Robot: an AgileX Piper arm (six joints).
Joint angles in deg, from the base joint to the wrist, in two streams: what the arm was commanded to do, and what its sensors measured. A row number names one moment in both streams.
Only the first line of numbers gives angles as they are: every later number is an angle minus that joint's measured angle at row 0.
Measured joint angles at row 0: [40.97 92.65 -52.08 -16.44 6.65 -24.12]
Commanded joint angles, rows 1 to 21: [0.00 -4.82 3.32 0.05 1.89 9.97]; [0.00 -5.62 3.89 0.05 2.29 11.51]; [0.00 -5.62 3.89 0.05 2.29 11.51]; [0.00 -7.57 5.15 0.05 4.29 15.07]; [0.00 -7.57 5.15 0.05 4.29 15.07]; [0.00 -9.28 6.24 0.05 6.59 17.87]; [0.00 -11.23 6.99 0.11 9.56 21.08]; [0.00 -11.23 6.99 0.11 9.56 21.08]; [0.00 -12.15 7.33 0.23 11.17 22.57]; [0.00 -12.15 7.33 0.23 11.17 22.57]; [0.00 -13.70 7.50 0.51 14.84 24.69]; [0.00 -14.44 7.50 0.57 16.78 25.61]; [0.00 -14.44 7.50 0.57 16.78 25.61]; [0.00 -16.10 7.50 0.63 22.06 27.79]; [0.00 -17.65 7.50 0.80 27.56 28.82]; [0.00 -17.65 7.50 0.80 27.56 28.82]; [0.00 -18.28 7.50 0.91 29.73 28.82]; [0.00 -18.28 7.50 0.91 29.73 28.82]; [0.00 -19.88 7.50 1.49 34.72 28.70]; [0.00 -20.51 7.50 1.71 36.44 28.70]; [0.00 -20.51 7.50 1.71 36.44 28.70]
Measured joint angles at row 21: [0.00 -19.43 7.22 1.20 32.60 27.90]
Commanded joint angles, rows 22 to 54: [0.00 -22.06 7.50 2.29 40.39 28.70]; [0.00 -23.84 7.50 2.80 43.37 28.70]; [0.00 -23.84 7.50 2.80 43.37 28.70]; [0.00 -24.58 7.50 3.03 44.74 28.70]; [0.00 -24.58 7.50 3.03 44.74 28.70]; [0.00 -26.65 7.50 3.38 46.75 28.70]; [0.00 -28.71 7.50 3.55 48.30 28.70]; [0.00 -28.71 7.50 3.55 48.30 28.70]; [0.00 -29.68 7.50 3.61 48.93 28.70]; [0.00 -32.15 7.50 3.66 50.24 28.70]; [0.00 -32.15 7.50 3.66 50.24 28.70]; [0.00 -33.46 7.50 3.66 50.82 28.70]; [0.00 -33.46 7.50 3.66 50.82 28.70]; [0.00 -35.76 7.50 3.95 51.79 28.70]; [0.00 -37.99 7.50 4.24 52.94 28.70]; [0.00 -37.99 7.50 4.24 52.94 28.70]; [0.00 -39.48 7.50 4.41 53.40 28.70]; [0.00 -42.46 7.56 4.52 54.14 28.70]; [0.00 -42.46 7.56 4.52 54.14 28.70]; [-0.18 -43.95 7.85 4.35 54.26 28.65]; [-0.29 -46.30 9.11 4.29 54.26 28.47]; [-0.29 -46.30 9.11 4.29 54.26 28.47]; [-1.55 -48.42 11.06 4.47 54.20 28.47]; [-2.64 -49.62 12.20 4.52 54.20 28.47]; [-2.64 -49.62 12.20 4.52 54.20 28.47]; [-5.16 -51.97 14.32 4.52 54.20 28.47]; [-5.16 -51.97 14.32 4.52 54.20 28.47]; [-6.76 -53.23 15.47 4.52 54.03 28.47]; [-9.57 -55.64 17.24 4.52 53.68 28.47]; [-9.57 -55.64 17.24 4.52 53.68 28.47]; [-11.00 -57.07 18.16 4.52 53.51 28.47]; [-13.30 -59.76 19.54 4.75 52.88 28.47]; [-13.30 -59.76 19.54 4.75 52.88 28.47]
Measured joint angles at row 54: [-10.20 -56.38 17.76 4.35 53.68 28.53]
